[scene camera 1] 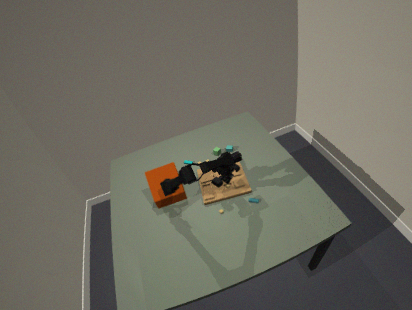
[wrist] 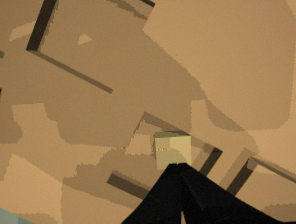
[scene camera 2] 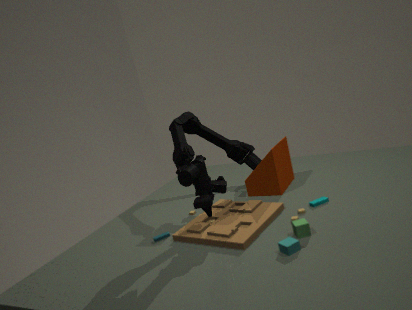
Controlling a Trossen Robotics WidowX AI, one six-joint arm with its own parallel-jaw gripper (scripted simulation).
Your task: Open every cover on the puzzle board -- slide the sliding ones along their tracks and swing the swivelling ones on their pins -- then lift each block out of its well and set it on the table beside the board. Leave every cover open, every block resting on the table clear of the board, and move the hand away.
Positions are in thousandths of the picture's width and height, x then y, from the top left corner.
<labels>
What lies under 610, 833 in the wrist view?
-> The gripper.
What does the gripper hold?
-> Nothing.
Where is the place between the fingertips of the gripper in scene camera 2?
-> At 511, 698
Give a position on a tan puzzle board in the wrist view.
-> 309, 408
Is the gripper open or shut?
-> Shut.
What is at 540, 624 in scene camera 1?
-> A tan puzzle board.
</labels>
